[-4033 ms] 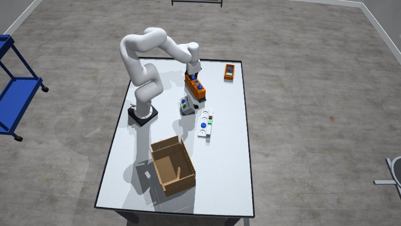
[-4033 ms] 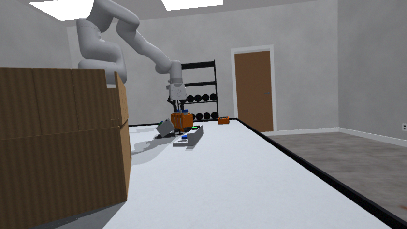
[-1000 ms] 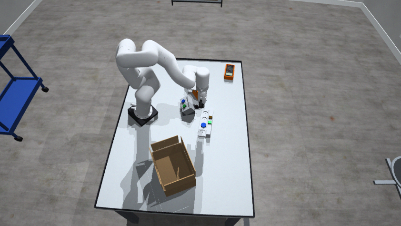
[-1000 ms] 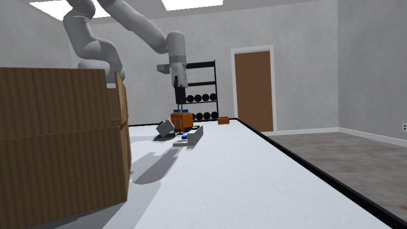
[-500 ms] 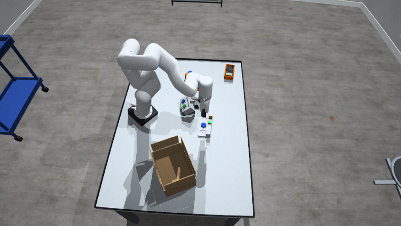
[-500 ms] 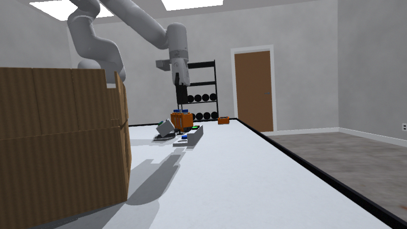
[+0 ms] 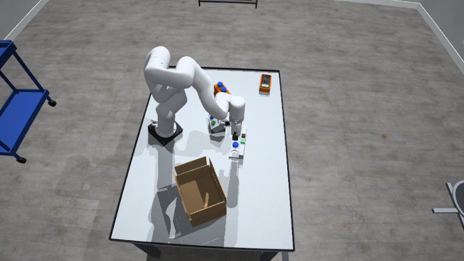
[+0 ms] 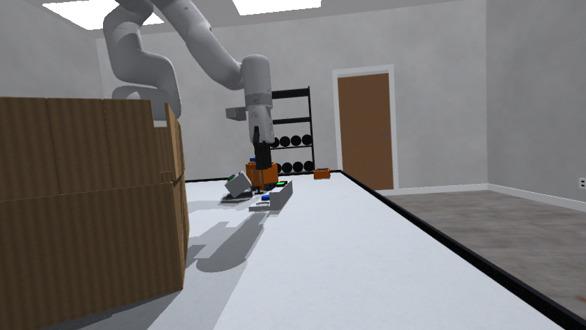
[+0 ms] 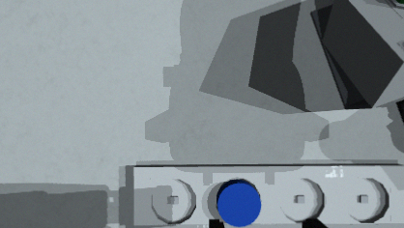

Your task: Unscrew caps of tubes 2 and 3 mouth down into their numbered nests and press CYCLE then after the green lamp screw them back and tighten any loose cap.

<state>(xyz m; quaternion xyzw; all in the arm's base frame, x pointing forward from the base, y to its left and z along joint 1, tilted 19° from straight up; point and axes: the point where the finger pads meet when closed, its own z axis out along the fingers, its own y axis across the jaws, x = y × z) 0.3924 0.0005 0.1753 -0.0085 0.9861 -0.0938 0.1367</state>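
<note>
Now: hand 34 cm to the right of the blue cap and 12 cm past it. Round my hand: green key (15 cm behind, 10 cm to the left, 5 cm below); blue key (16 cm behind, 15 cm to the left, 5 cm below); grey key housing (14 cm behind, 13 cm to the left, 6 cm below).
</note>
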